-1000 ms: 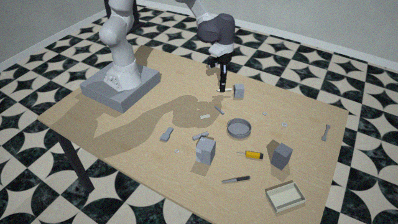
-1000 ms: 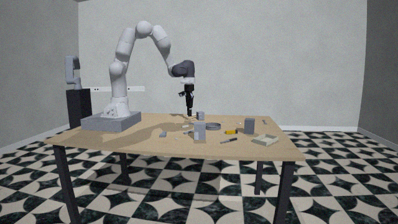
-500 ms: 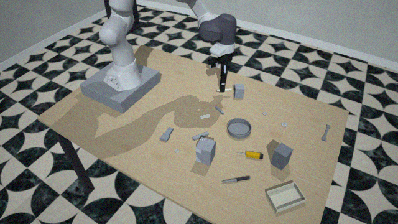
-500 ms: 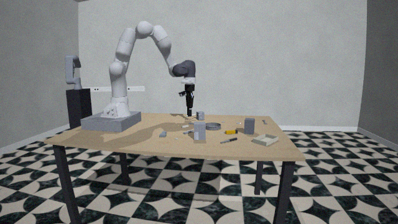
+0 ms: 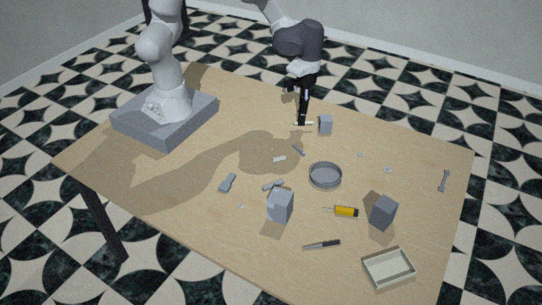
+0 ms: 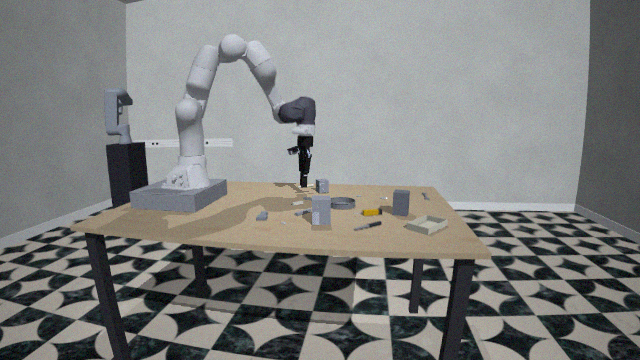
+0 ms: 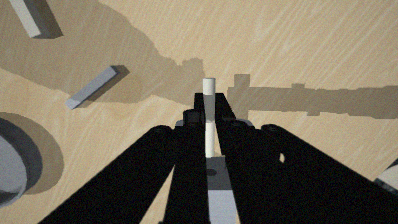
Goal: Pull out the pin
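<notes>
Now: the small grey block 80 mm ahead of my hand, 50 mm to the left of it and 30 mm below it. The rest, counted from my hand: round grey dish 200 mm to the right, 200 mm ahead, 50 mm below; then short grey bar 120 mm to the right, 60 mm below, 50 mm ahead; then cream pin 30 mm below, 10 mm ahead.
</notes>
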